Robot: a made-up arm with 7 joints.
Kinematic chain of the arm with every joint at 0, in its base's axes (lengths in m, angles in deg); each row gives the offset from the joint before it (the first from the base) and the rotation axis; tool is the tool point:
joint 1: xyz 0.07 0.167 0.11 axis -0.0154 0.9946 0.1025
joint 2: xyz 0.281 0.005 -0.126 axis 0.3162 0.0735 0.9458
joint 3: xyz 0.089 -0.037 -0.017 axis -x
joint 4: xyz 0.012 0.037 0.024 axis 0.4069 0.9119 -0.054
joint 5: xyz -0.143 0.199 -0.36 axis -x
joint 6: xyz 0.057 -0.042 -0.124 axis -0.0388 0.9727 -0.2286
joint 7: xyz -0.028 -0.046 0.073 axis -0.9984 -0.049 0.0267
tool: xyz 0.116 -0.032 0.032
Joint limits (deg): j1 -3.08..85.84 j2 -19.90..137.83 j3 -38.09..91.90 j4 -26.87..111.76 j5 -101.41..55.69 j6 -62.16..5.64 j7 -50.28..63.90
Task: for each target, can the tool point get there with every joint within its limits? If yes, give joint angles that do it. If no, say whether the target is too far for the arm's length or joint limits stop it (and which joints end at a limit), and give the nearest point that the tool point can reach.
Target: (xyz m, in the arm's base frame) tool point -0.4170 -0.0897 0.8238
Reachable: no: joint limits stop it (at a limit: joint 1, joint 2, joint 6, joint 7) | nearest point -0.2309 0.0833 0.3579 | short by 0.531 m
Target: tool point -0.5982 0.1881 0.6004
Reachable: no: joint limits stop it (at a limit: joint 1, joint 2, joint 6, joint 7) | nearest point -0.3745 0.2193 0.3090 | short by 0.369 m
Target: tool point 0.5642 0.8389 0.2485
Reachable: no: joint limits stop it (at a limit: joint 1, joint 2, joint 4, joint 5, joint 6, joint 7) | nearest point 0.3816 0.6767 0.1607 | short by 0.260 m
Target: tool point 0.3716 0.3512 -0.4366
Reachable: yes | joints 5.94 111.75 56.25 0.29 -25.46 -49.80 -5.94
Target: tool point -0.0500 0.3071 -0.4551
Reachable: yes | joints 47.57 99.29 51.63 -5.64 8.49 -50.94 8.56
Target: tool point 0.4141 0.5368 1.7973
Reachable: no: too far | nearest point 0.2145 0.3546 0.4907 | short by 1.334 m
